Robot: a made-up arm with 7 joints.
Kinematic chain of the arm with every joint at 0, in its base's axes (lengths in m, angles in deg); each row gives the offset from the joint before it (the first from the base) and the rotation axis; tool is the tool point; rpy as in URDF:
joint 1: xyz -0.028 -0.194 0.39 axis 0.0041 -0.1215 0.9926
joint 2: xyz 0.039 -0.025 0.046 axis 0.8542 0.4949 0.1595
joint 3: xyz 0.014 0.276 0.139 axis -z
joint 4: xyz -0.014 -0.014 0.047 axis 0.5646 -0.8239 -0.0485
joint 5: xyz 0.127 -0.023 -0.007 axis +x
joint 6: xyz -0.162 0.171 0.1 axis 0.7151 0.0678 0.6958
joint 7: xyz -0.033 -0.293 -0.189 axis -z
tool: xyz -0.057 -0.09 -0.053 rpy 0 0 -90
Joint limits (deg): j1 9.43..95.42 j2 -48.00..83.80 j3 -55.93..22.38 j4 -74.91..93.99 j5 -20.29..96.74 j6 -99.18..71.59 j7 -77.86..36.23
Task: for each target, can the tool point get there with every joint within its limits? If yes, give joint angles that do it. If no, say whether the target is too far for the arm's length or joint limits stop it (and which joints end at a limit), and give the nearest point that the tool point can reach.
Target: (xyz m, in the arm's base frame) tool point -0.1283 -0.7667 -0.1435
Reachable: no: joint limits stop it (at a limit: joint 1, joint 2, joint 3, joint 6) | nearest point -0.1859 -0.5746 0.0301 | short by 0.265 m
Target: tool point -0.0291 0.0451 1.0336
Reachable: yes | joints 65.80 64.00 5.65 76.20 63.13 57.44 21.21
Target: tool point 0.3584 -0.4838 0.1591
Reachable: no: joint limits stop it (at a limit: joint 2, joint 3, joint 5, joint 6) | nearest point 0.3158 -0.4608 0.2598 | short by 0.112 m
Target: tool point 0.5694 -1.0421 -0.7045
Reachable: no: too far | nearest point -0.0340 -0.4615 0.0077 | short by 1.099 m
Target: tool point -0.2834 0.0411 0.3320
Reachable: yes | joints 69.29 13.43 -10.79 7.29 -2.82 56.42 -22.85
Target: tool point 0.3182 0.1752 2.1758
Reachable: no: too far | nearest point 0.1533 0.0083 1.2568 | short by 0.948 m
